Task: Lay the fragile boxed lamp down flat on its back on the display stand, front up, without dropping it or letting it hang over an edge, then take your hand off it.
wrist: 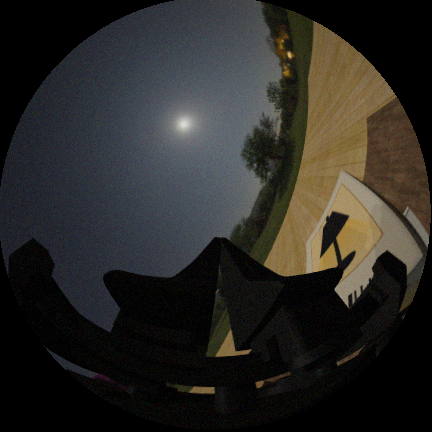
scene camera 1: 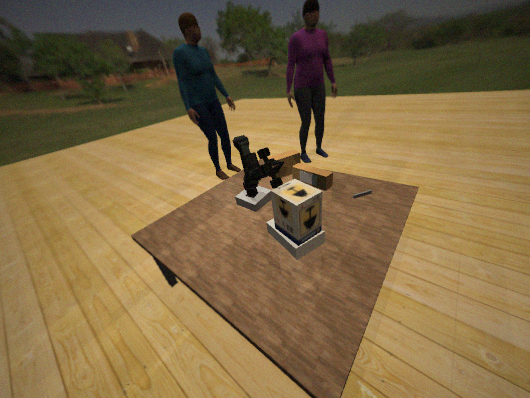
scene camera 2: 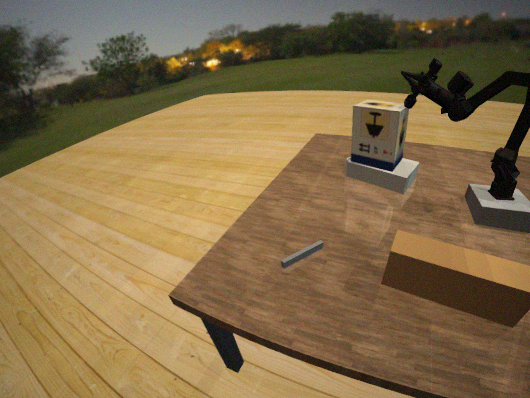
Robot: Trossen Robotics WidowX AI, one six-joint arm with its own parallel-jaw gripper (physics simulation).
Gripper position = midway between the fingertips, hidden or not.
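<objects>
My gripper point(scene camera 2: 401, 71) is shut, and with it I touch a boxed lamp point(scene camera 2: 379, 128).
</objects>
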